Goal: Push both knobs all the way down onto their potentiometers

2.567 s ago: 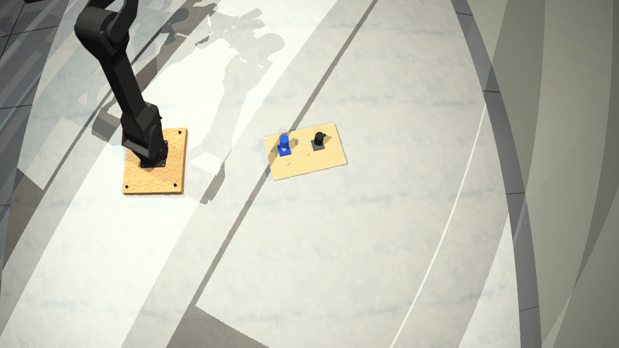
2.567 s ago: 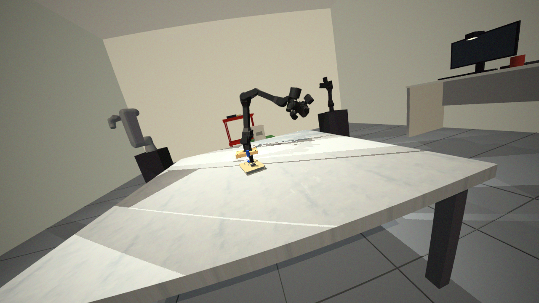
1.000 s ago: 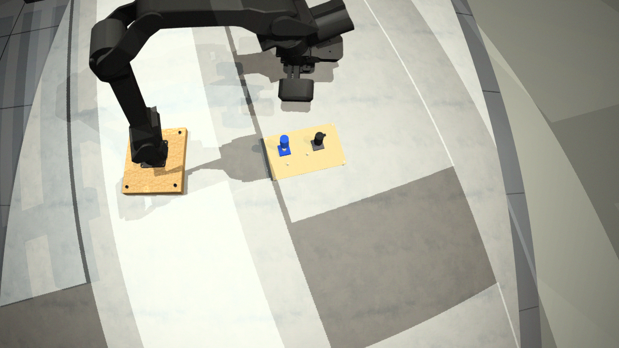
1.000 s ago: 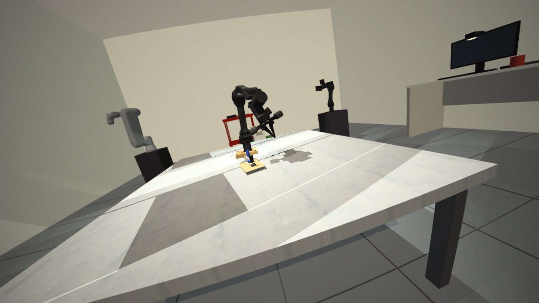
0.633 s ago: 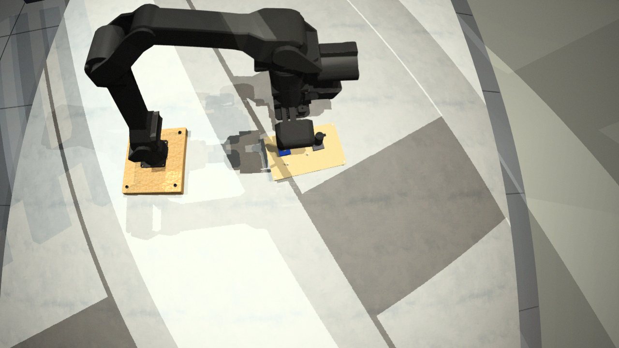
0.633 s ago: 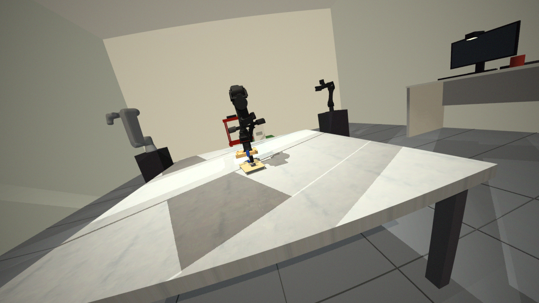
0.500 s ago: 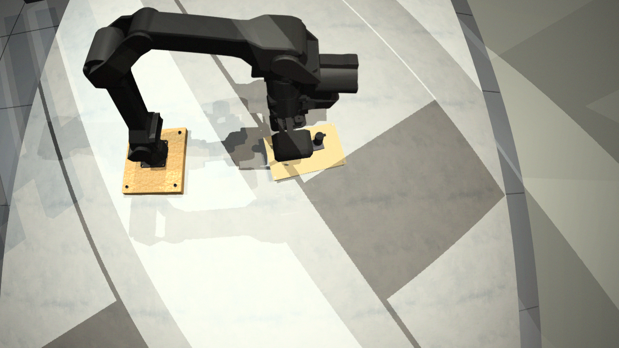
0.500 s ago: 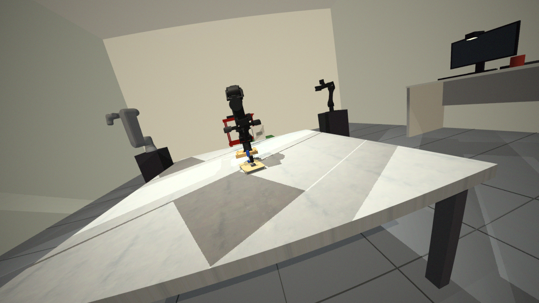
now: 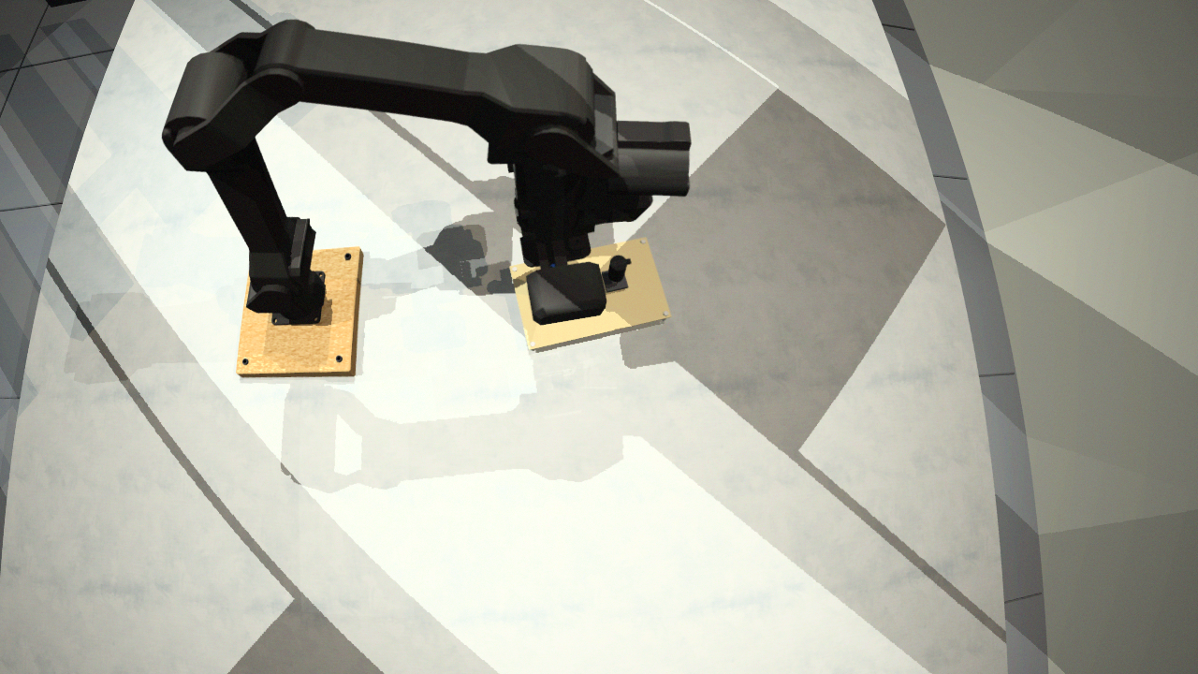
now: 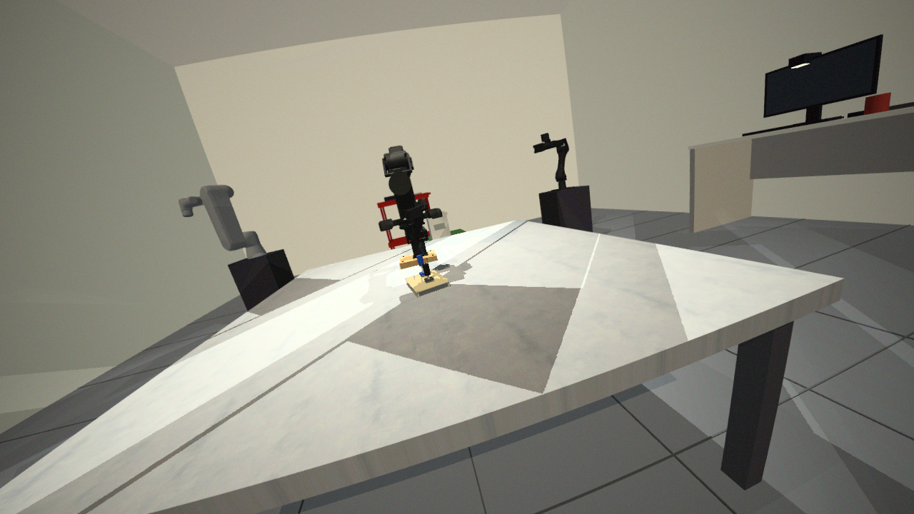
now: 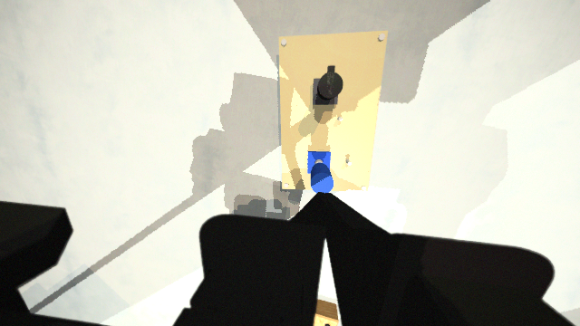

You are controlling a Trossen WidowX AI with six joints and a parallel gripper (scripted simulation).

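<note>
Right now the blue knob is 50 mm below my gripper tip. From my gripper tip the other things lie so: dark knob: 70 mm ahead, 60 mm below, 10 mm to the left.
</note>
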